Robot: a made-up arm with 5 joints. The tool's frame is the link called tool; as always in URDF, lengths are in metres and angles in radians. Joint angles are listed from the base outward. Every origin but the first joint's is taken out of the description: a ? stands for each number. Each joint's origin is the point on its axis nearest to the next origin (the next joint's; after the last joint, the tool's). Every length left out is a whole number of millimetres.
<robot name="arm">
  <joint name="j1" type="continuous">
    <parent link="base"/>
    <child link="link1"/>
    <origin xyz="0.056 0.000 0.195"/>
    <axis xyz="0 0 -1"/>
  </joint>
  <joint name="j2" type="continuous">
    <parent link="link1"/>
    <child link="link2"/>
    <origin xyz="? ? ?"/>
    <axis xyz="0 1 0"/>
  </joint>
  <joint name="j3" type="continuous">
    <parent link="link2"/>
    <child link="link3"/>
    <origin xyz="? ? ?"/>
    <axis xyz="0 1 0"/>
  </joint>
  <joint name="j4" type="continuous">
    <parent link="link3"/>
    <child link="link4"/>
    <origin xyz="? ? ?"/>
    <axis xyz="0 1 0"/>
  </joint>
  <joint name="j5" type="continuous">
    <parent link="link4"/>
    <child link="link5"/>
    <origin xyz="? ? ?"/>
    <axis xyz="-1 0 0"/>
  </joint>
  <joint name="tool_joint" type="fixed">
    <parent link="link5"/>
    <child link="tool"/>
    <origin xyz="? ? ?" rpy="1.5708 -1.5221 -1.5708"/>
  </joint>
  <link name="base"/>
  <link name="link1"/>
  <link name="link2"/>
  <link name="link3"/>
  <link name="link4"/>
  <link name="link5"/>
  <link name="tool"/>
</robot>
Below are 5 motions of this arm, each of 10 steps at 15 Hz.
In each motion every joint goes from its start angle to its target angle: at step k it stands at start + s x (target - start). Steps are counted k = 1, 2, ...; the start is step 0. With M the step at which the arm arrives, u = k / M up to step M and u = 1 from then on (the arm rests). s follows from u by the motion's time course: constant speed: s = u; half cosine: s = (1 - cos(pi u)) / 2; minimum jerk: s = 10 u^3 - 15 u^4 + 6 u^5.
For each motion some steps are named. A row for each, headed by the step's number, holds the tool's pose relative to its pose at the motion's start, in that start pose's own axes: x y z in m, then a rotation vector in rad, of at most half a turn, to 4 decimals.
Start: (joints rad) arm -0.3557 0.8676 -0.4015 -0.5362 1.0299
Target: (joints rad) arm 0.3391 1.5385 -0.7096 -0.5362 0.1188
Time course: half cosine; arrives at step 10
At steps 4, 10:
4: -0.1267 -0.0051 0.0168 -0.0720 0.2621 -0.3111
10: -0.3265 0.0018 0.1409 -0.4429 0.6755 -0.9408

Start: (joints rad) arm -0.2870 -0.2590 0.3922 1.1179 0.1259
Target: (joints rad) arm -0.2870 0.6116 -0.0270 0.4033 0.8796
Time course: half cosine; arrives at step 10
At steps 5, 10:
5: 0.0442 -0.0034 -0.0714 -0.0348 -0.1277 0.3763
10: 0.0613 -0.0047 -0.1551 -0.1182 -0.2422 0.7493

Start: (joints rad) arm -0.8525 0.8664 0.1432 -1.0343 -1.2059
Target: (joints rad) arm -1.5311 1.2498 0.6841 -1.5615 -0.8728
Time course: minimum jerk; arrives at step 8
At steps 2, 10:
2: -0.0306 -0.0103 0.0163 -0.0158 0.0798 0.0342
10: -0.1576 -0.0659 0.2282 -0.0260 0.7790 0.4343

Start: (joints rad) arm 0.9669 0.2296 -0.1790 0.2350 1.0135
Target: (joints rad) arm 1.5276 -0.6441 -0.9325 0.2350 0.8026
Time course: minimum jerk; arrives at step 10
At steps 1, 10:
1: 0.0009 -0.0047 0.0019 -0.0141 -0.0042 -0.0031
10: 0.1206 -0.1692 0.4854 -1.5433 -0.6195 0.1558

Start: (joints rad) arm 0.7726 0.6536 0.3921 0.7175 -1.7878
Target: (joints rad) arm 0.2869 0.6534 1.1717 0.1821 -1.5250
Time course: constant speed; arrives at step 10
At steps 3, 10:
3: -0.0143 -0.0546 -0.0292 -0.0639 -0.0487 0.2207
10: 0.0181 -0.1829 -0.0556 -0.2197 -0.1836 0.7240

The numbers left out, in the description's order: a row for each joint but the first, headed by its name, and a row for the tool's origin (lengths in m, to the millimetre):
j2: 0.037 0.007 0.000
j3: 0.036 0.000 0.143
j4: 0.207 0.000 0.008
j5: 0.097 0.000 0.000
tool: 0.000 0.000 0.000

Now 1 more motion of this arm.
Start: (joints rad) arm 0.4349 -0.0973 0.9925 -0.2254 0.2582
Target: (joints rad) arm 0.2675 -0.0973 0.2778 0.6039 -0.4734
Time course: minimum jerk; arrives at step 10
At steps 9, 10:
9: 0.1358 0.0272 0.0291 0.1070 0.1330 -0.6133
10: 0.1368 0.0275 0.0298 0.1075 0.1345 -0.6185

